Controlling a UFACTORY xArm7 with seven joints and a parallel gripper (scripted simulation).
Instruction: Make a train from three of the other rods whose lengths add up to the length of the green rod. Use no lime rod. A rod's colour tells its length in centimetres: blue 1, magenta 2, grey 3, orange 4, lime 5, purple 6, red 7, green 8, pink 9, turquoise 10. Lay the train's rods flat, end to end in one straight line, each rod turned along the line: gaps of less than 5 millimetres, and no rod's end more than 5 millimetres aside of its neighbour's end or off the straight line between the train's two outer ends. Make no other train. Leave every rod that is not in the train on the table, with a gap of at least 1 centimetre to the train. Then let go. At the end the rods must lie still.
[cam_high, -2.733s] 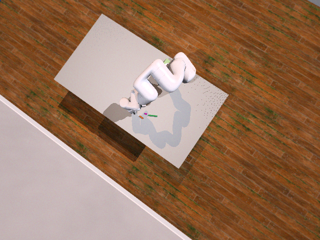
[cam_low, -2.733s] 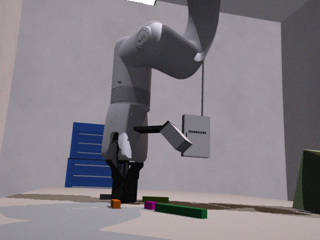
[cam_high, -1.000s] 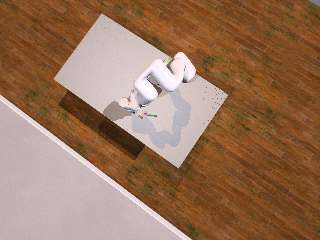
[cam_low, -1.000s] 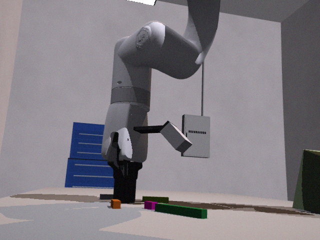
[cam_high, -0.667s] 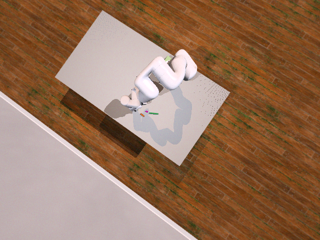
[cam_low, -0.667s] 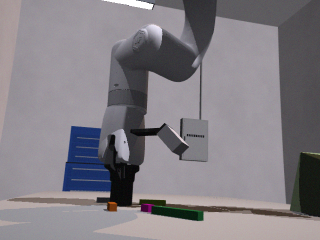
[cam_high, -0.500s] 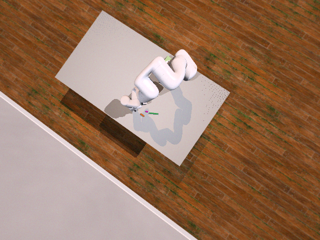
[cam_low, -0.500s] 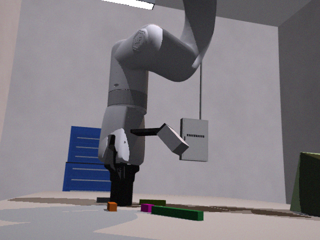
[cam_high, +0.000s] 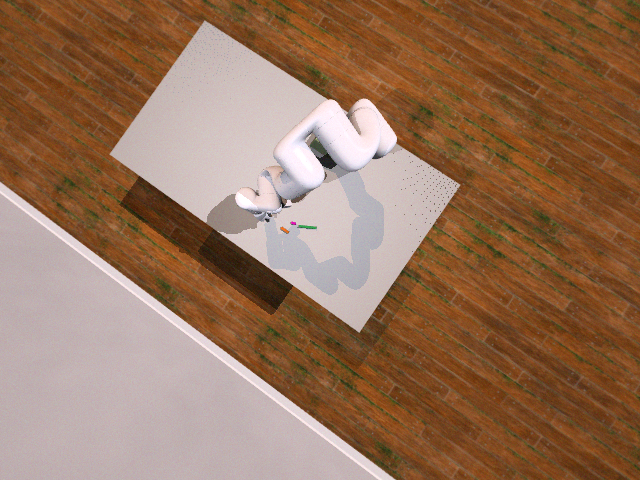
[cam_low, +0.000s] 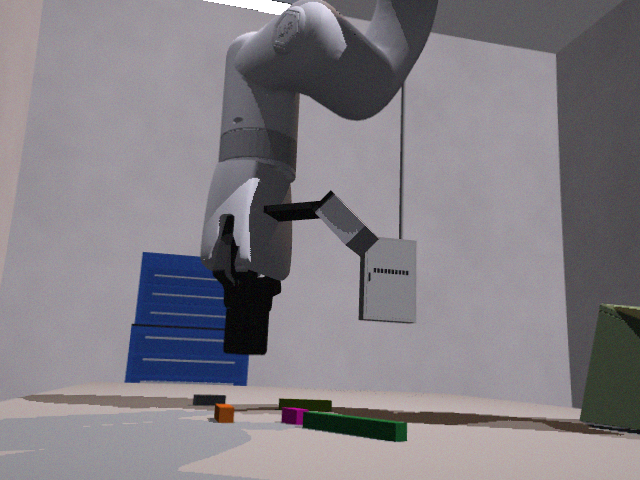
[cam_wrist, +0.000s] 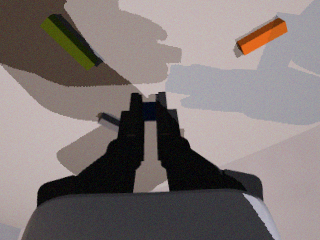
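My gripper is now 7 cm past the green rod, 17 cm to the right of it and 6 cm above it. From my hand the other things lie so: lime rod: 6 cm behind, 4 cm to the right, 6 cm below; then grey rod: 3 cm ahead, 7 cm to the right, 6 cm below; then blue rod: 2 cm below.
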